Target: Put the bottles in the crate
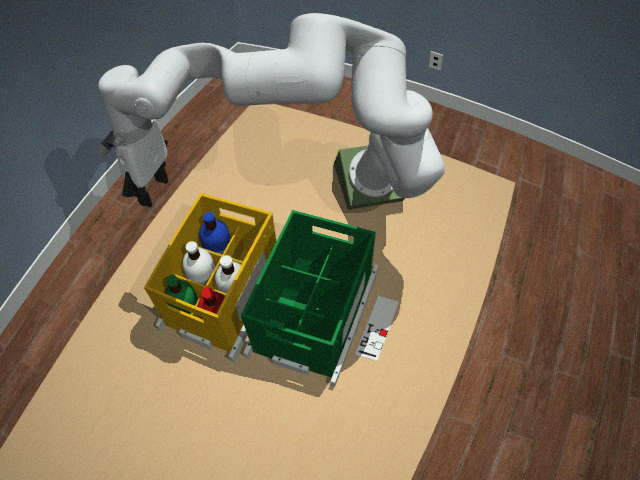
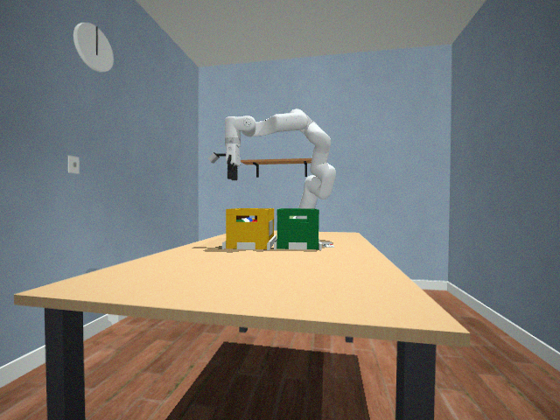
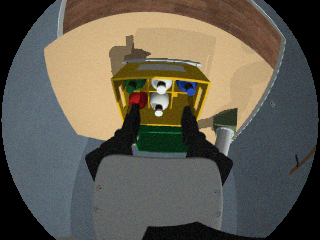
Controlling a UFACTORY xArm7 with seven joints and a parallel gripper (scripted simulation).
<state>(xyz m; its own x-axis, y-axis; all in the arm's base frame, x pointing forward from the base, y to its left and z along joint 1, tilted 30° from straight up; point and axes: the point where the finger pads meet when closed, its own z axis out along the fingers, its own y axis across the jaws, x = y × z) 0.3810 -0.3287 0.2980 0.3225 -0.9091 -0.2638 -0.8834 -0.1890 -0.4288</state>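
Now: the yellow crate 25 cm below my hand, 10 cm to the left of it and 3 cm behind it. From my hand the other things lie so: green-labelled bottle 25 cm below, 8 cm to the left, 7 cm ahead; then red-labelled bottle 25 cm below, 16 cm to the left, 4 cm ahead; then blue bottle 25 cm below, 10 cm behind, 2 cm to the left.
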